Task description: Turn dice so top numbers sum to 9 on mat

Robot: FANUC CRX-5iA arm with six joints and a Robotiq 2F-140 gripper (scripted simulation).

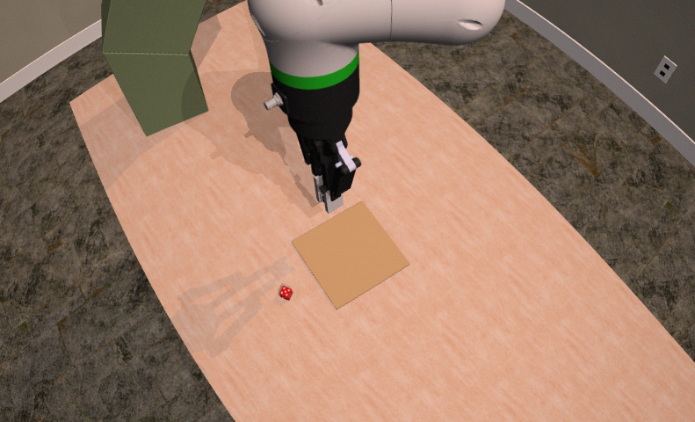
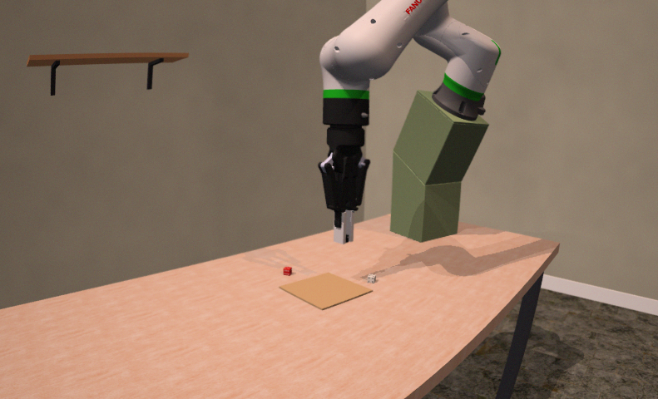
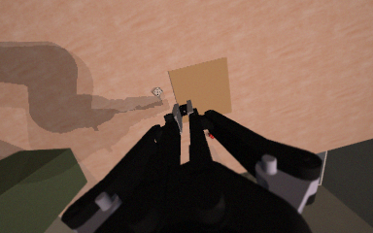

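The tan square mat lies 50 mm ahead of my hand and 130 mm below it. Also, from my hand: black die: 30 mm below; white die: 60 mm behind, 30 mm to the left, 120 mm below; red die: 50 mm ahead, 120 mm to the right, 120 mm below.
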